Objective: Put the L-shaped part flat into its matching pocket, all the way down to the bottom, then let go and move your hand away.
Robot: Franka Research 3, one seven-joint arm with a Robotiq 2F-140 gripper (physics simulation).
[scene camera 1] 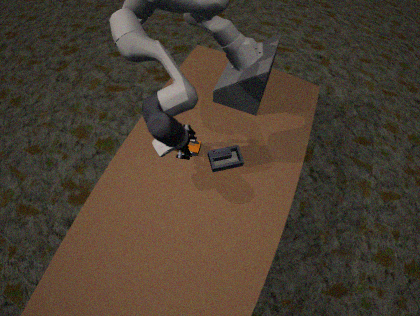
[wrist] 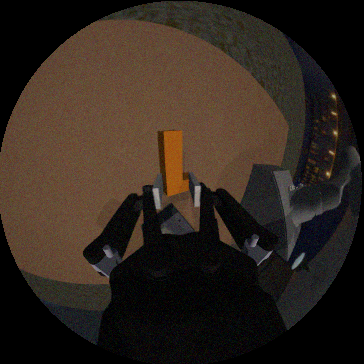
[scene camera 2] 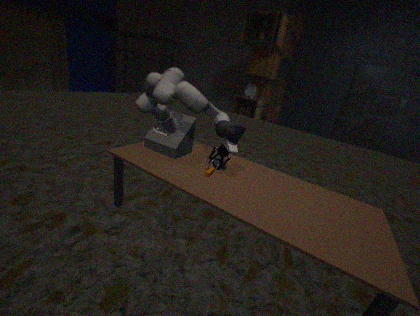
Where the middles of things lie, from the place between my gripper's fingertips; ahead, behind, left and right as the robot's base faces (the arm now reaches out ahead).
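With the orange L-shaped part (wrist: 174,181), I find my hand 3 cm to the left of it and 1 cm beyond it. There is the grey pocket block (scene camera 1: 220,159) too, and that one sits 14 cm to the left of my hand.
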